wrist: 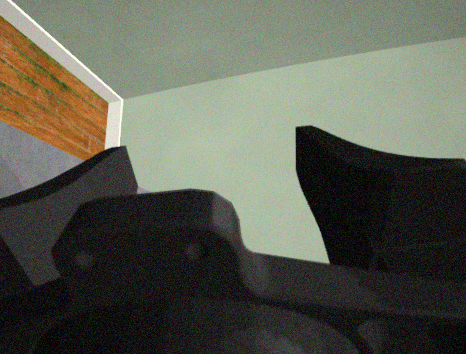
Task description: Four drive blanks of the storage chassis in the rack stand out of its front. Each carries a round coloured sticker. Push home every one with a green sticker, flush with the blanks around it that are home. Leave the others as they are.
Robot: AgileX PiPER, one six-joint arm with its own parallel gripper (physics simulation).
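My gripper (212, 157) is open and empty. Its two dark fingers stand wide apart, one at the left and one at the right of the wrist view, with pale green wall between them. The dark gripper body fills the lower part of the view. The rack, the storage chassis, the drive blanks and their coloured stickers do not show in the wrist view.
A pale green wall (210, 135) stands behind the fingers, under a darker grey-green surface (225, 40). At the left, a white frame (114, 120) borders an orange-brown brick-like surface (55, 90), with a grey-blue area (30, 155) below it.
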